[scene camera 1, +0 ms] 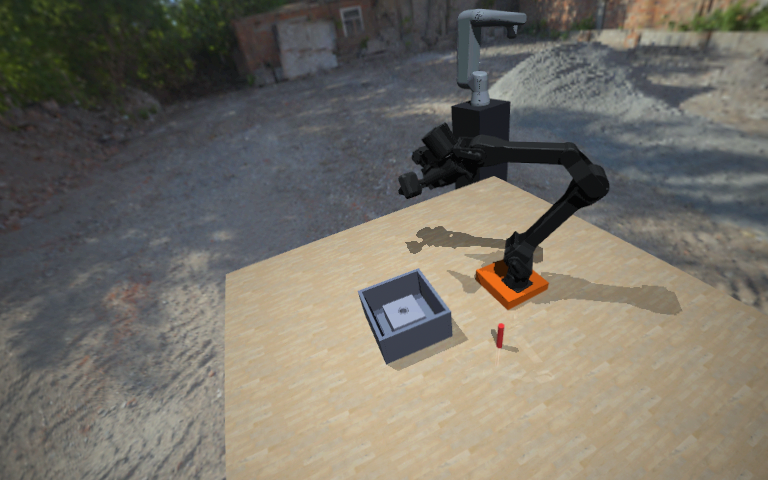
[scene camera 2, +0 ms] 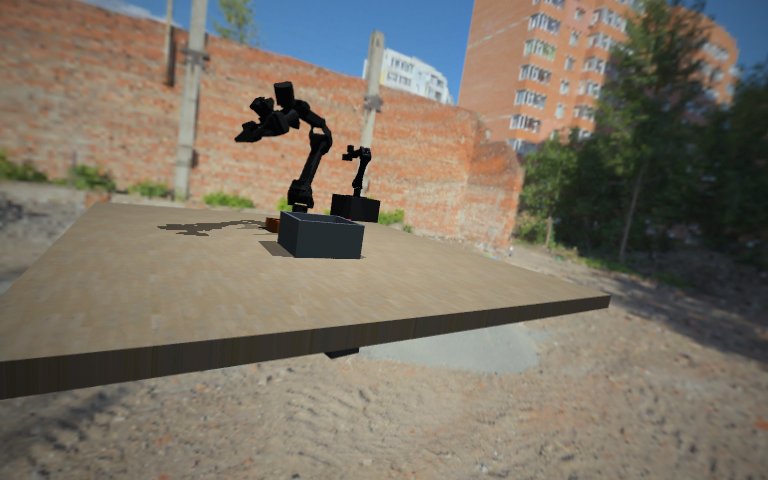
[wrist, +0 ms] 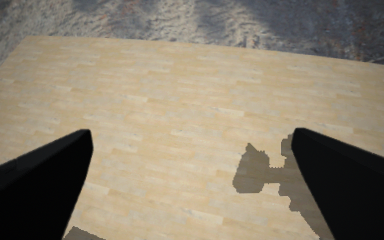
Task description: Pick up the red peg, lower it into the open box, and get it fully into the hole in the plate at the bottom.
Labels:
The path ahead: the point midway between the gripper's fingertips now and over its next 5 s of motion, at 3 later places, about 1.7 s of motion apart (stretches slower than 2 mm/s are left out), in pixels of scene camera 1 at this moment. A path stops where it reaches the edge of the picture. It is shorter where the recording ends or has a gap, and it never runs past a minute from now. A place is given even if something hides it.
My gripper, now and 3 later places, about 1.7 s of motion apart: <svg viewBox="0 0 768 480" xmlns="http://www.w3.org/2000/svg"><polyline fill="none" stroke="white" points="410,188 481,307 483,329 403,298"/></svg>

